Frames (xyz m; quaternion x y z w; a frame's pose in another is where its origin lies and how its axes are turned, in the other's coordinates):
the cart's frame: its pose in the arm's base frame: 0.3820 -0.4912 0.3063 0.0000 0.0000 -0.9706 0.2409
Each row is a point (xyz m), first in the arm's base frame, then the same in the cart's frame.
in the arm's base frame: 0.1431 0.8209 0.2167
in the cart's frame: -0.4023 -1.2715 -0.0896
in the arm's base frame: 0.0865 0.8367 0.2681
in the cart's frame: -0.3597 -1.3120 -0.0382
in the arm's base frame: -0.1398 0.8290 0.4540
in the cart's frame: -0.1561 -1.4110 0.1477
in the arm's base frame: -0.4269 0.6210 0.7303
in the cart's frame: 0.1950 -1.3614 0.4240
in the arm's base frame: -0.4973 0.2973 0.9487
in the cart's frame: 0.4086 -1.1081 0.6424
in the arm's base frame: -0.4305 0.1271 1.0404
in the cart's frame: 0.4291 -0.9265 0.7341
